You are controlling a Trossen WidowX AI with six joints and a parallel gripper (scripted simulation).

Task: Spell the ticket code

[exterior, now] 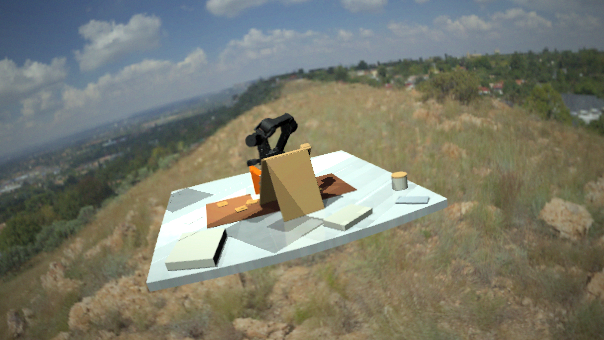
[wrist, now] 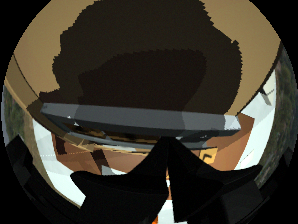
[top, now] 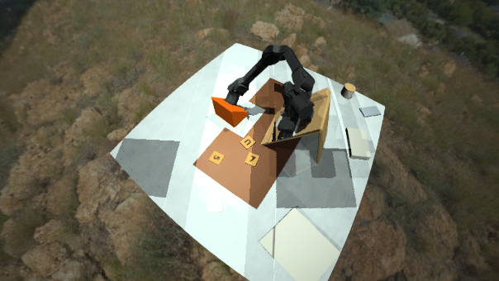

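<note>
Right now the ticket is 8 cm behind my gripper tip, 6 cm to the left of it and 9 cm below it. From my gripper tip the other things lie so: cream block: 31 cm ahead, 29 cm to the left, 15 cm below; brown mat: 17 cm behind, 1 cm to the right, 16 cm below; pale card: 5 cm behind, 46 cm to the right, 16 cm below.
</note>
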